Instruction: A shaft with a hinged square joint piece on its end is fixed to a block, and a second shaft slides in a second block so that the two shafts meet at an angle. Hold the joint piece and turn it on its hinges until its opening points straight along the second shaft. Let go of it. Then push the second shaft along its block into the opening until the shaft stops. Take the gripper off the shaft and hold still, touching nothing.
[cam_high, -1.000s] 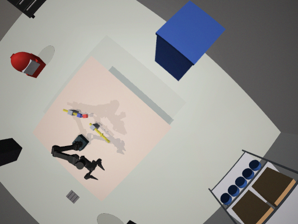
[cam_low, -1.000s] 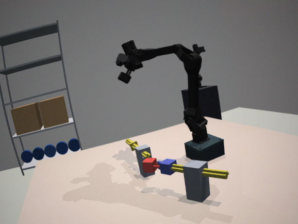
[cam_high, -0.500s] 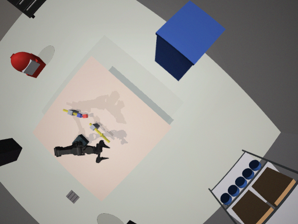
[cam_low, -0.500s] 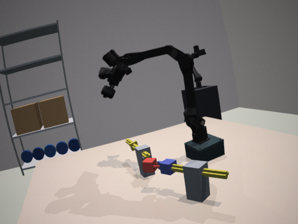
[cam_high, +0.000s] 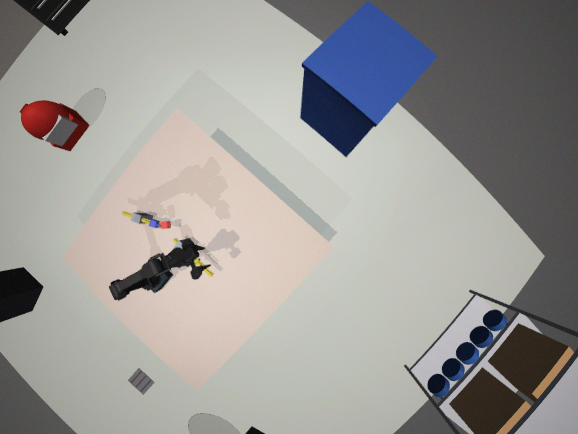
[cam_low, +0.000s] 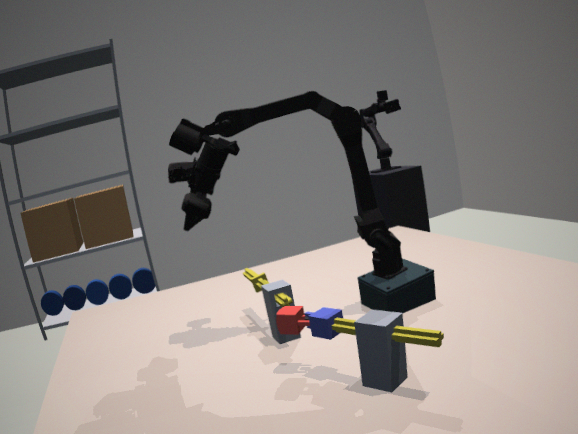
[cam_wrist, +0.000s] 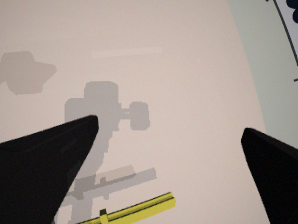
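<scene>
My gripper tip is 350 mm to the right of the red joint piece, 180 mm above it and 60 mm past it.
</scene>
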